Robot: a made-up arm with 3 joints. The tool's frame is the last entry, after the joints.
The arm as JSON. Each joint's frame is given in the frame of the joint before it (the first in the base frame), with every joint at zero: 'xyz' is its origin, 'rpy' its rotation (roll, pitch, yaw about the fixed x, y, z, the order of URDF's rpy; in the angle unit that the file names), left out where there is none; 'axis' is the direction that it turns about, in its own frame. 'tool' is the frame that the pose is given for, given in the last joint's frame.
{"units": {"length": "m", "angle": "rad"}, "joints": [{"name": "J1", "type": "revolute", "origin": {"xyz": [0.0, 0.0, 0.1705], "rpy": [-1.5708, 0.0, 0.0]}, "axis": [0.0, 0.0, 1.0]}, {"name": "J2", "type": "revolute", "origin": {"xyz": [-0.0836, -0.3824, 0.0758], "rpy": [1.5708, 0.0, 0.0]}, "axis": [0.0, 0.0, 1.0]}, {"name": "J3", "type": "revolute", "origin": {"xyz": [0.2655, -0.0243, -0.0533], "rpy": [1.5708, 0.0, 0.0]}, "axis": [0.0, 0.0, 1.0]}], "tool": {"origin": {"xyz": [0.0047, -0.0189, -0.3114], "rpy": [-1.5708, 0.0, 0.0]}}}
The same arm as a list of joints. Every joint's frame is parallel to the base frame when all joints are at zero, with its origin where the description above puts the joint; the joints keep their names.
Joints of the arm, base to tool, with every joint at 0 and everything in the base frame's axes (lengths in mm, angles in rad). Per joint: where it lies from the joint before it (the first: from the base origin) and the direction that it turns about. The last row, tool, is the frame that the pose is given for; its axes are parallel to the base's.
J1: axis 0 1 0 origin 0 0 170.5
J2: axis 0 0 1 origin -83.6 75.8 382.4
J3: axis 0 -1 0 origin 265.5 -24.3 -53.3
tool: origin 4.7 311.4 -18.9

